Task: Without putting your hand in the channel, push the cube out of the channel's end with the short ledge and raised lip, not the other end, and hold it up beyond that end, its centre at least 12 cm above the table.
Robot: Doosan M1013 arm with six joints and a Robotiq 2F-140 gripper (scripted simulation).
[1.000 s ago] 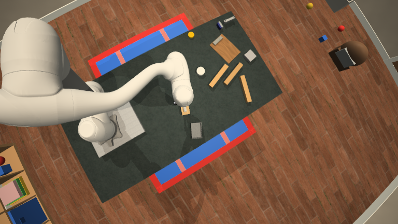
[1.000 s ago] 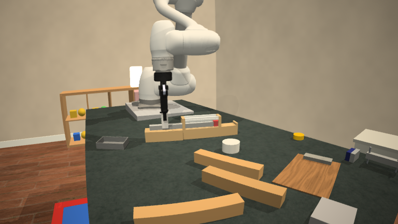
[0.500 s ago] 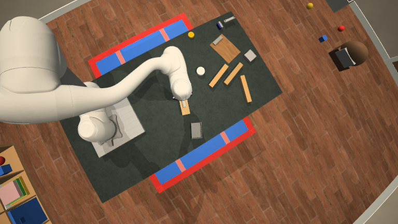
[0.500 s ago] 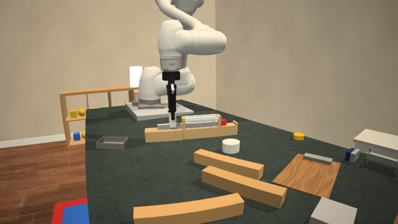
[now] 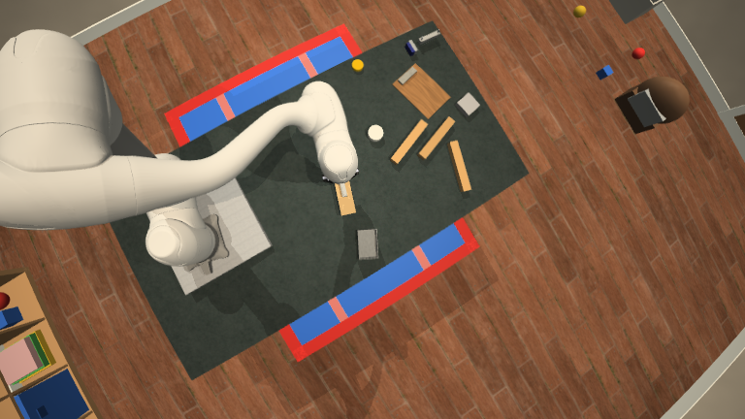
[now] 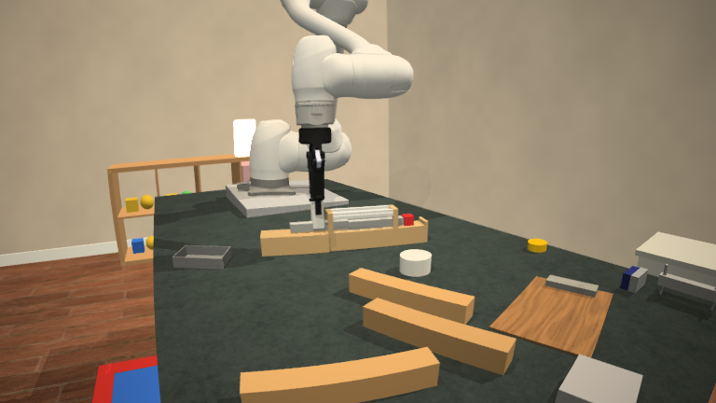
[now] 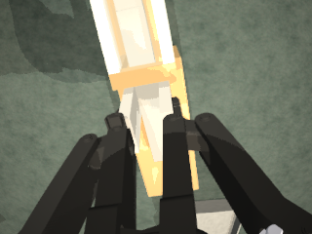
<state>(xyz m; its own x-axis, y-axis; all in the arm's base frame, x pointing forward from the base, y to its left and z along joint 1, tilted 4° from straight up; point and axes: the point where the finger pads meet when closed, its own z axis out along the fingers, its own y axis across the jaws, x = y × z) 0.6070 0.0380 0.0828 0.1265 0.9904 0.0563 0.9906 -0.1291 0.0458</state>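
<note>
Right now the red cube is 220 mm to the left of my hand, 30 mm below it and 30 mm ahead of it. From my hand the other things lie so: wooden channel 100 mm to the left, 30 mm below, 20 mm ahead; then grey tray 280 mm to the right, 80 mm below, 10 mm ahead; then white disc 210 mm ahead, 150 mm to the left, 70 mm below.
</note>
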